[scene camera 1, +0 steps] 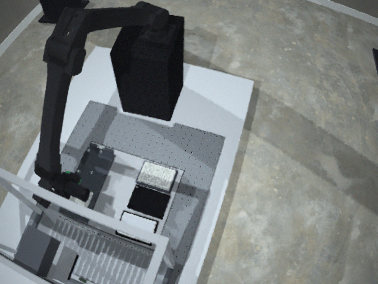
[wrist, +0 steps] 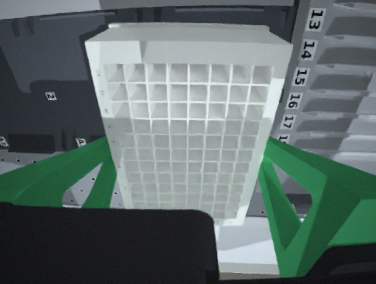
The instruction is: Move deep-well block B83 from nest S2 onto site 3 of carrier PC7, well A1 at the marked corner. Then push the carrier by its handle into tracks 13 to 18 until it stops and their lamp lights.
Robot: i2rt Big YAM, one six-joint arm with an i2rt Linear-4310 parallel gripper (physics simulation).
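My gripper (scene camera 1: 75, 185) (wrist: 187, 141) is shut on the white deep-well block (wrist: 187, 125), its green fingers on the two long sides. The block's wells face up towards the wrist camera; its well letters are too small to read. The dark carrier (scene camera 1: 96, 167) (wrist: 45, 65) lies beneath and beyond it, with labels "2" and "A1" showing left of the block. The block covers part of the carrier, and whether it touches a site cannot be told. The grooved track deck (scene camera 1: 100, 250) (wrist: 345, 55) has numbers 13 to 17 readable at the right of the wrist view. No lit lamp can be made out.
Right of the carrier in the scene view stand a white well block (scene camera 1: 157, 174), a black nest (scene camera 1: 148, 201) and a flat white plate (scene camera 1: 137, 224). A pale frame (scene camera 1: 159, 246) rises over the deck. A tall black box (scene camera 1: 147, 75) stands behind.
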